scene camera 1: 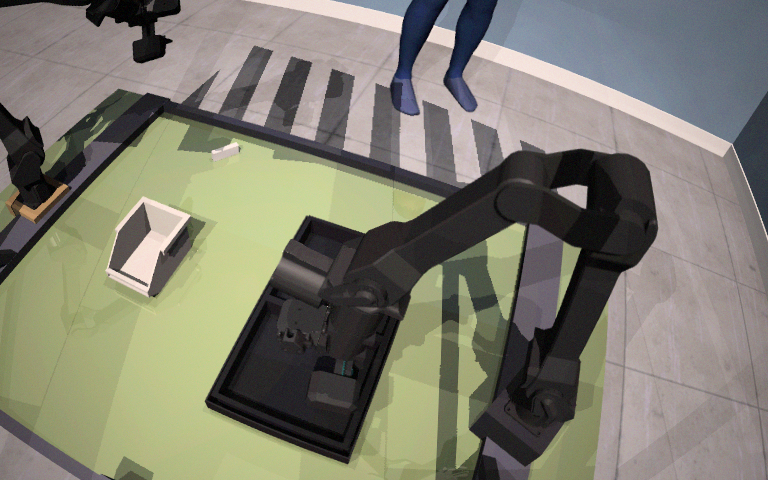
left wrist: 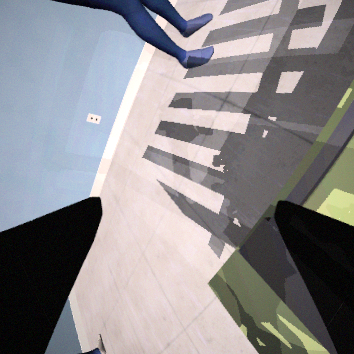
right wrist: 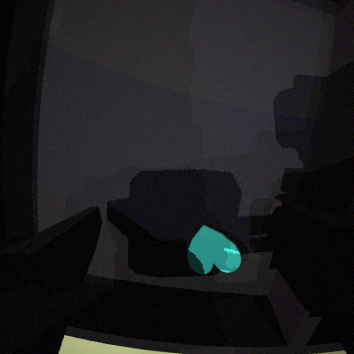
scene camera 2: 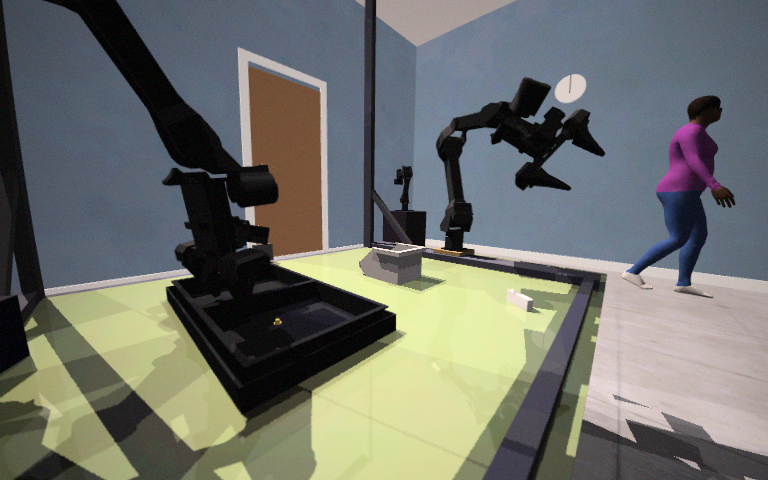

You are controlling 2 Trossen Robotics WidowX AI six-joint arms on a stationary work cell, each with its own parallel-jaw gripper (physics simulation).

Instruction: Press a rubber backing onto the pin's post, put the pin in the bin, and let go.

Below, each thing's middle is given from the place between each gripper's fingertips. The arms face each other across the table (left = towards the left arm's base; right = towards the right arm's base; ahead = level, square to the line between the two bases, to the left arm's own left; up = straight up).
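Positions from my left hand: teal heart-shaped pin (right wrist: 208, 246) 370 mm behind, 580 mm to the right, 240 mm below; black two-compartment tray (scene camera 2: 322, 324) 530 mm to the right, 320 mm behind, 230 mm below; bin (scene camera 1: 152, 240) 210 mm to the right, 350 mm behind, 220 mm below.
Positions from my right hand: teal heart-shaped pin 20 mm ahead, 20 mm to the right; bin 40 mm ahead, 350 mm to the left, 20 mm above. Relative to the black two-compartment tray, my right hand is 60 mm short of it, 40 mm to the right of it and 10 mm below it.
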